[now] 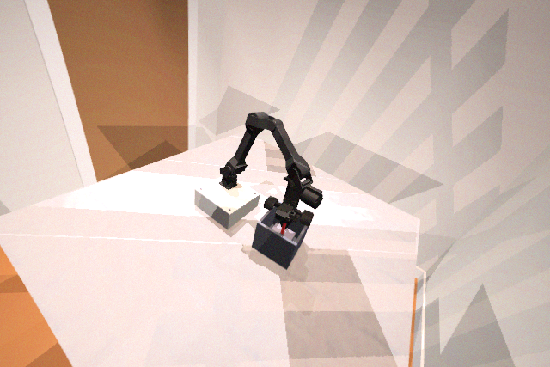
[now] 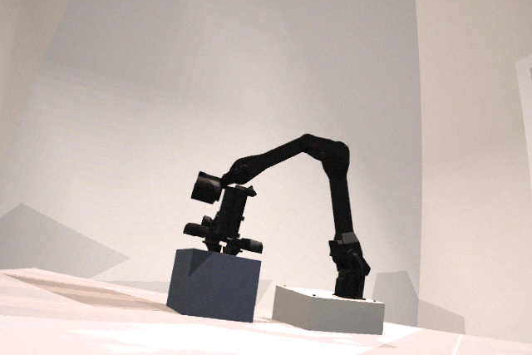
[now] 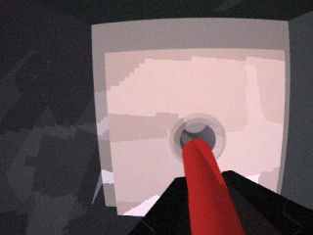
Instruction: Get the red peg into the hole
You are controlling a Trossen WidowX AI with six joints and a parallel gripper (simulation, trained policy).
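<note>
My gripper tip is 1 cm below the red peg. Round my gripper tip: pale plate (5 cm below, 1 cm to the right).
</note>
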